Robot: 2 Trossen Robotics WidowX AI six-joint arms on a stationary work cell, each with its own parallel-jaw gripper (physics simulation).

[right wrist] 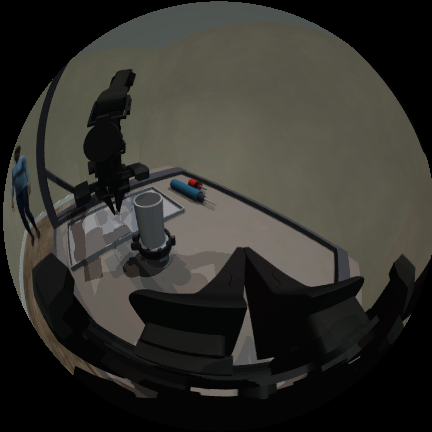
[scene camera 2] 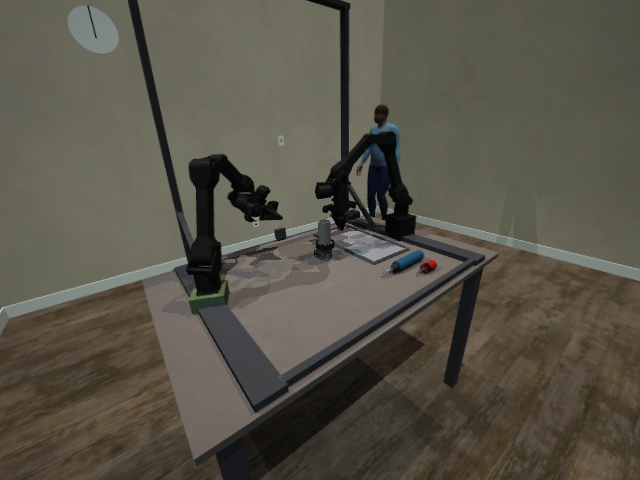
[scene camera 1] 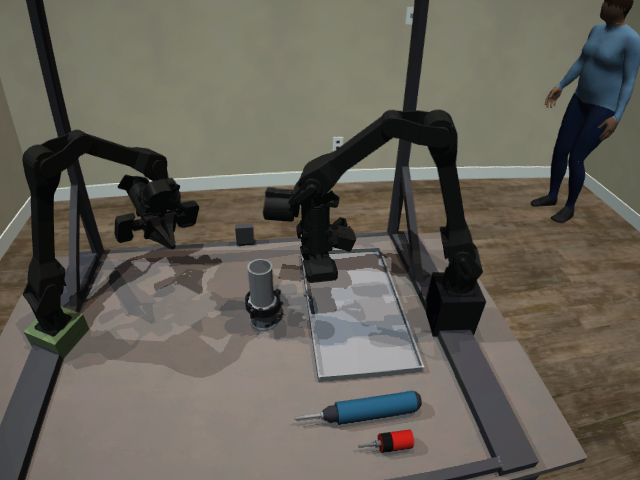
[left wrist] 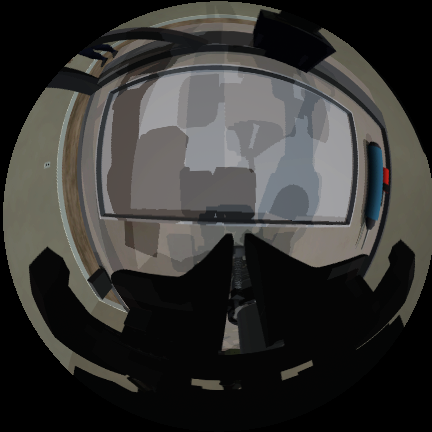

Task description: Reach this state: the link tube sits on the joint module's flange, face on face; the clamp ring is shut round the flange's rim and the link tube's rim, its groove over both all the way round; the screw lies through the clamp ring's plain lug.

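Seen in the pictures: left gripper, fingertip midpoint: [right wrist: 115, 212] [scene camera 2: 341, 230] [left wrist: 237, 238]; right gripper, fingertip midpoint: [right wrist: 241, 252] [scene camera 2: 282, 218] [scene camera 1: 173, 247]; left arm's base, origin of the base link: [scene camera 2: 401, 215] [scene camera 1: 458, 286]; right arm's base, origin of the base link: [scene camera 2: 208, 289] [scene camera 1: 53, 323].
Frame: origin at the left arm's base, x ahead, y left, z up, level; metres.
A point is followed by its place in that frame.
The grey link tube [scene camera 1: 261, 284] @[y 0.024, x 0.429, z 0.026 m] [scene camera 2: 324, 232] @[y 0.020, x 0.446, z 0.013 m] [right wrist: 150, 222] @[y -0.010, x 0.457, z 0.022 m] stands upright above the joint module [scene camera 1: 263, 324] @[y 0.027, x 0.431, z -0.089 m] [right wrist: 159, 261] @[y -0.008, x 0.461, z -0.080 m] on the table. The black clamp ring [scene camera 1: 264, 312] @[y 0.036, x 0.425, z -0.042 m] [scene camera 2: 324, 246] @[y 0.034, x 0.456, z -0.040 m] [right wrist: 154, 250] lies round the joint between them; its groove and whether it is fully shut cannot be made out. My left gripper [scene camera 2: 340, 227] @[y -0.053, x 0.315, z -0.025 m] [left wrist: 237, 238] @[y -0.053, x 0.315, z -0.025 m] [right wrist: 115, 212] @[y -0.053, x 0.315, z -0.025 m] is shut on the screw [left wrist: 238, 272] @[y -0.050, x 0.335, z -0.012 m], whose thread shows between the fingers. It hangs above the tray's long edge, to the right of the tube in scene camera 1. My right gripper [scene camera 1: 172, 245] @[y -0.005, x 0.609, z 0.096 m] [scene camera 2: 280, 217] @[y -0.005, x 0.609, z 0.096 m] [right wrist: 241, 252] @[y -0.005, x 0.609, z 0.096 m] is shut and empty, raised over the table's back left.
The shallow tray [scene camera 1: 371, 370] @[y 0.143, x 0.202, z -0.104 m] [scene camera 2: 374, 261] @[y 0.167, x 0.308, z -0.093 m] [left wrist: 225, 220] @[y -0.056, x 0.329, z -0.097 m] lies right of the joint in scene camera 1. A blue driver [scene camera 1: 377, 406] @[y 0.254, x 0.206, z -0.069 m] [scene camera 2: 408, 260] @[y 0.263, x 0.226, z -0.073 m] and a short red driver [scene camera 1: 402, 440] @[y 0.324, x 0.169, z -0.076 m] [scene camera 2: 428, 266] @[y 0.330, x 0.196, z -0.078 m] lie in front of it. A small dark block [scene camera 1: 244, 234] @[y -0.293, x 0.508, z -0.070 m] [scene camera 2: 280, 233] @[y -0.292, x 0.513, z -0.071 m] stands at the back edge.
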